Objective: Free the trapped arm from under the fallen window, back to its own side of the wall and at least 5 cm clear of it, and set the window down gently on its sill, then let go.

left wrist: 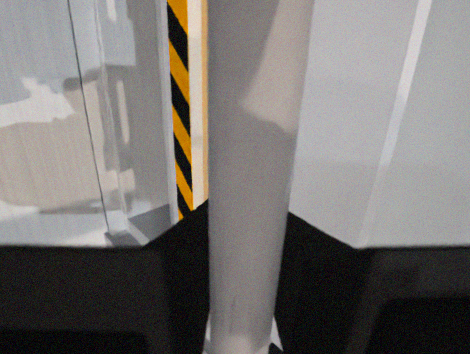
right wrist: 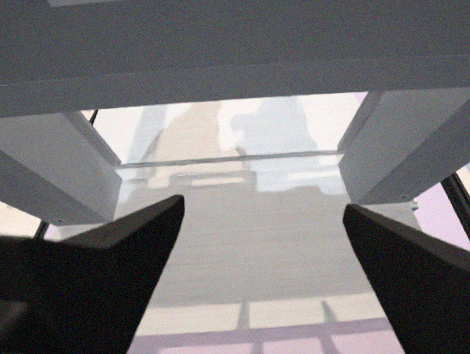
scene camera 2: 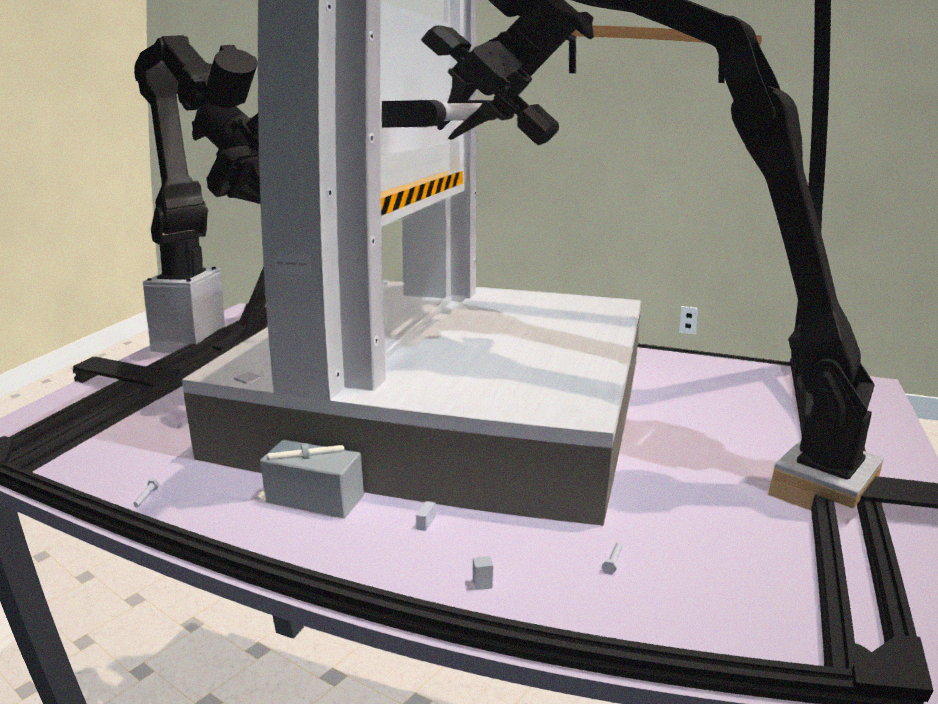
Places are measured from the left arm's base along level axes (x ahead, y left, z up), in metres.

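Where they show: left gripper, between the fingertips: [scene camera 2: 444, 134]; right gripper, between the fingertips: [right wrist: 263, 207]; left arm's base, origin of its link: [scene camera 2: 831, 460]; right arm's base, origin of its link: [scene camera 2: 181, 274].
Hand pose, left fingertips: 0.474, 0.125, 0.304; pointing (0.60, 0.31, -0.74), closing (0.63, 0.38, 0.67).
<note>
Each offset is from my left fingertips to the top centre of the thing, as dx, dy, dz. "pt": to the spot under its first point.
The window @(pt -0.006, +0.048, -0.031) [scene camera 2: 416, 162] is raised in its wall frame [scene camera 2: 295, 227], its black-and-orange striped lower edge @(pt +0.002, +0.033, -0.068) [scene camera 2: 422, 191] [left wrist: 181, 100] well above the sill [right wrist: 230, 160]. My left gripper [scene camera 2: 460, 112] [left wrist: 237, 207] is shut on the window's pale handle bar, which runs between its fingers. My right gripper [right wrist: 263, 207] is open and empty, with its fingers spread below a grey horizontal beam [right wrist: 235, 45]. My right arm [scene camera 2: 168, 151] is at the left of the wall in the scene view, where the frame hides its fingertips. The gap between fingertips and window plane cannot be judged.
The wall stands on a thick pale-topped base [scene camera 2: 530, 394]. A grey block [scene camera 2: 314, 484] with a pale stick on it stands by the base's near side. Two small grey blocks @(-0.200, +0.206, -0.327) [scene camera 2: 425, 516] @(-0.308, +0.236, -0.318) [scene camera 2: 482, 572] and two bolts @(+0.022, +0.410, -0.330) [scene camera 2: 146, 492] @(-0.366, +0.132, -0.330) [scene camera 2: 612, 558] lie on the table.
</note>
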